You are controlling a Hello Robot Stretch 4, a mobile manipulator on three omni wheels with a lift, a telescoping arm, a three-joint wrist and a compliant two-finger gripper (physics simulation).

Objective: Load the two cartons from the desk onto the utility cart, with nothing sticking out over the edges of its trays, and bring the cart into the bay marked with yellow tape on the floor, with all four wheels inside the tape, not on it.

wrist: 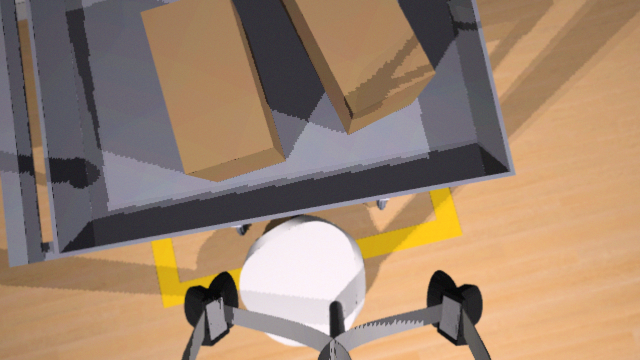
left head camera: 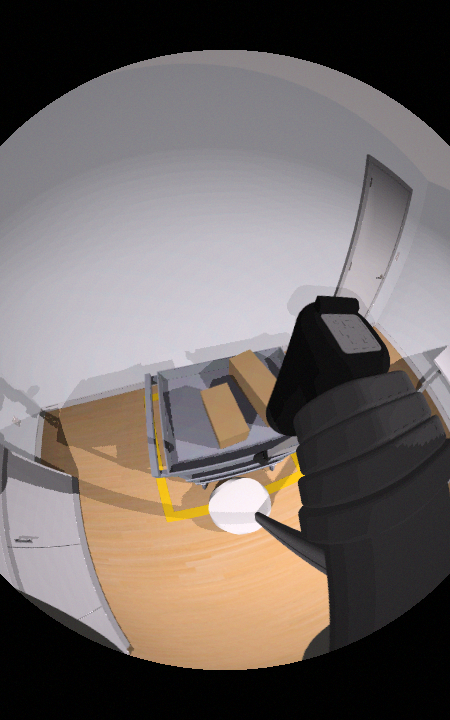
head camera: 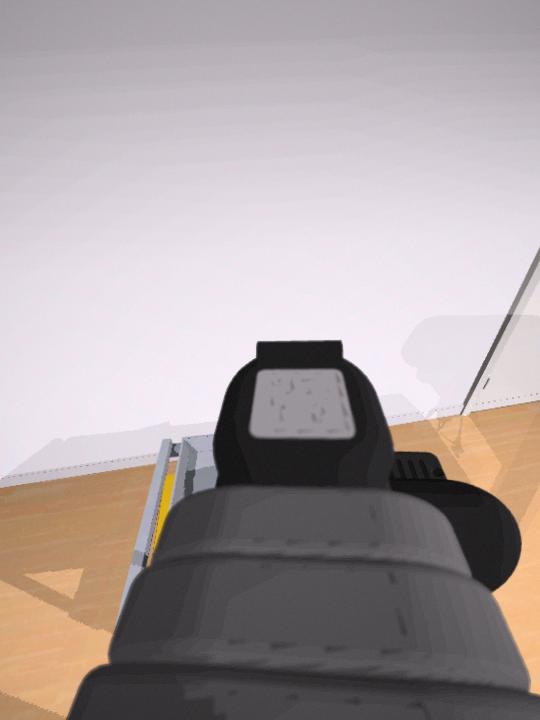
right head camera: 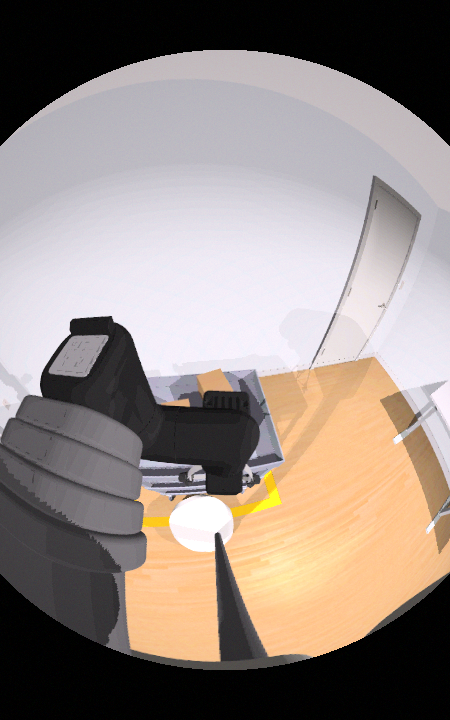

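Pixels of known places: gripper, between the fingertips: [wrist: 331, 293] [left head camera: 288, 454]; robot's base, origin of its link: [wrist: 306, 272] [left head camera: 238, 504] [right head camera: 202, 521].
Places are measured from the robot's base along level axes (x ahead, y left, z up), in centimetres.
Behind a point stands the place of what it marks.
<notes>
The grey utility cart [head camera: 153, 500] {y 35.3, x 43.3, z 83.6 cm} [left head camera: 183, 419] {y 22.2, x 41.6, z 76.6 cm} [right head camera: 270, 435] {y -30.6, x 39.5, z 78.2 cm} [wrist: 300, 185] {y -4.6, x 26.8, z 76.6 cm} stands over the yellow tape bay [head camera: 165, 500] {y 72.2, x 85.6, z -2.7 cm} [left head camera: 188, 515] {y 37.2, x -6.4, z -2.7 cm} [right head camera: 254, 507] {y -37.7, x 10.6, z -2.7 cm} [wrist: 400, 242] {y -35.4, x 9.6, z -2.7 cm}. One carton [left head camera: 223, 411] {y 5.5, x 38.5, z 88.4 cm} [wrist: 215, 95] {y 4.5, x 37.2, z 88.4 cm} and a second carton [left head camera: 252, 382] {y -7.0, x 49.5, z 88.4 cm} [right head camera: 213, 381] {y -6.6, x 59.6, z 88.4 cm} [wrist: 365, 55] {y -13.8, x 41.4, z 88.4 cm} lie apart in its top tray, within the visible rims. Two near wheels, a left wheel [wrist: 242, 229] {y 22.4, x 16.7, z 5.2 cm} and a right wheel [wrist: 382, 203] {y -27.9, x 24.4, z 6.3 cm}, show partly, inside the front tape line. The far wheels are hidden. My gripper [right head camera: 218, 477] {y -8.7, x 17.2, z 104.3 cm} [wrist: 331, 293] {y -8.7, x 17.2, z 104.3 cm} is open and empty, above the floor off the tray's near edge.
A white round object [left head camera: 238, 504] {y 1.0, x 1.2, z 18.7 cm} [right head camera: 200, 523] {y 0.3, x 0.0, z 18.7 cm} [wrist: 302, 270] {y 0.1, x 4.0, z 18.7 cm} stands at the cart's near side and hides part of the front tape. A wall is behind the cart. A cabinet [left head camera: 42, 530] {y 126.6, x -31.0, z 51.1 cm} is at left; a white desk [right head camera: 443, 398] {y -221.0, x 48.4, z 69.2 cm} and a door [left head camera: 382, 228] {y -160.4, x 159.9, z 145.4 cm} [right head camera: 379, 265] {y -154.5, x 158.8, z 132.0 cm} are at right.
</notes>
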